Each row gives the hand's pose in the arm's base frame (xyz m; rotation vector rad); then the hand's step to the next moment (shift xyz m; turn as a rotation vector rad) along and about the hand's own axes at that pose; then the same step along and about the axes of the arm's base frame.
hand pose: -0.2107 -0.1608 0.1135 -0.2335 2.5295 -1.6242
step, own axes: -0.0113 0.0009 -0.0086 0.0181 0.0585 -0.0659
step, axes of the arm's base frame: 0.0094 0.0103 0.0030 -0.0338 0.0791 -0.0264
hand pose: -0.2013 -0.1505 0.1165 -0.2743 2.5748 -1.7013
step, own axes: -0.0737 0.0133 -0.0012 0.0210 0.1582 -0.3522
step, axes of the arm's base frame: 0.0707 0.0188 -0.0162 -0.0871 0.3767 -0.0041
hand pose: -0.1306 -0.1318 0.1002 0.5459 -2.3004 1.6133
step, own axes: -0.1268 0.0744 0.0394 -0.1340 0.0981 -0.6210
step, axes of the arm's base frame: 0.0785 0.0041 -0.1303 0.0812 0.6338 0.0701
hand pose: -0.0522 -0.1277 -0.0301 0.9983 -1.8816 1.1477
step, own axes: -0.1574 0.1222 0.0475 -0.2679 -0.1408 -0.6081
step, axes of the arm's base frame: -0.0439 0.0331 -0.1973 0.3487 0.5816 0.0399
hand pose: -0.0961 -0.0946 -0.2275 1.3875 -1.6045 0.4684
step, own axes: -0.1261 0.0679 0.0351 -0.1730 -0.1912 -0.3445
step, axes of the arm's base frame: -0.0852 0.0631 -0.1025 0.2981 0.3092 -0.0258
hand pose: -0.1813 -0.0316 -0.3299 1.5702 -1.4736 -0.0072
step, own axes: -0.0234 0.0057 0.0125 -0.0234 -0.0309 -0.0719
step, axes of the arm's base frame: -0.0180 0.0116 -0.0167 0.0588 0.0563 0.0073
